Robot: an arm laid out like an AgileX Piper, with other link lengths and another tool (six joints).
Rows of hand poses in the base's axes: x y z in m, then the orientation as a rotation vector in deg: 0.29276, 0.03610, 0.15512, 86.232, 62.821, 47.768; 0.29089, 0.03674, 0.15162, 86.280, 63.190, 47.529; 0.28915, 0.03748, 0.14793, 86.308, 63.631, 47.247; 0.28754, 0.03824, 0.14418, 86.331, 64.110, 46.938; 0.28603, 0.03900, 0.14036, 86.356, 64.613, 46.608; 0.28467, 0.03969, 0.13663, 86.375, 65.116, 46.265; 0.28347, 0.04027, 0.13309, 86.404, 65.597, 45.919; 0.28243, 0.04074, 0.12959, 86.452, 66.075, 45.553; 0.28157, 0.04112, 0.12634, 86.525, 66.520, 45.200; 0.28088, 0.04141, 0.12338, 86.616, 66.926, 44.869; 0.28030, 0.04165, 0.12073, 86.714, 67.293, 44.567; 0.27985, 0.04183, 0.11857, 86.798, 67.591, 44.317; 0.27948, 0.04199, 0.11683, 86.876, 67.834, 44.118; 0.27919, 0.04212, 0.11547, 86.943, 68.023, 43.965; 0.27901, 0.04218, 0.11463, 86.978, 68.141, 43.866; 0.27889, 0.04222, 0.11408, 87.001, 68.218, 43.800; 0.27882, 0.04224, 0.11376, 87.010, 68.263, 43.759; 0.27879, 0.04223, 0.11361, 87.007, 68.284, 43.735; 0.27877, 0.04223, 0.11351, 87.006, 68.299, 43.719; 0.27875, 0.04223, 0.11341, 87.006, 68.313, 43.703; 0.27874, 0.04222, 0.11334, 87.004, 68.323, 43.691
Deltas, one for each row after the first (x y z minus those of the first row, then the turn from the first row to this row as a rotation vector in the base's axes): -0.00187, 0.00064, -0.00350, -0.121, 0.342, 0.102; -0.00361, 0.00138, -0.00719, -0.284, 0.735, 0.233; -0.00522, 0.00214, -0.01094, -0.467, 1.159, 0.376; -0.00673, 0.00290, -0.01476, -0.660, 1.607, 0.524; -0.00809, 0.00359, -0.01849, -0.863, 2.058, 0.666; -0.00929, 0.00417, -0.02203, -1.058, 2.503, 0.791; -0.01033, 0.00464, -0.02553, -1.248, 2.965, 0.900; -0.01119, 0.00502, -0.02878, -1.409, 3.414, 0.990; -0.01188, 0.00531, -0.03174, -1.541, 3.840, 1.063; -0.01246, 0.00555, -0.03439, -1.649, 4.235, 1.124; -0.01291, 0.00573, -0.03655, -1.735, 4.560, 1.170; -0.01328, 0.00589, -0.03829, -1.796, 4.828, 1.209; -0.01357, 0.00602, -0.03965, -1.836, 5.039, 1.239; -0.01375, 0.00608, -0.04049, -1.869, 5.168, 1.257; -0.01387, 0.00612, -0.04104, -1.891, 5.254, 1.268; -0.01394, 0.00614, -0.04136, -1.908, 5.302, 1.275; -0.01397, 0.00613, -0.04151, -1.924, 5.323, 1.277; -0.01399, 0.00613, -0.04161, -1.934, 5.338, 1.278; -0.01401, 0.00613, -0.04171, -1.943, 5.354, 1.279; -0.01402, 0.00612, -0.04178, -1.951, 5.364, 1.280
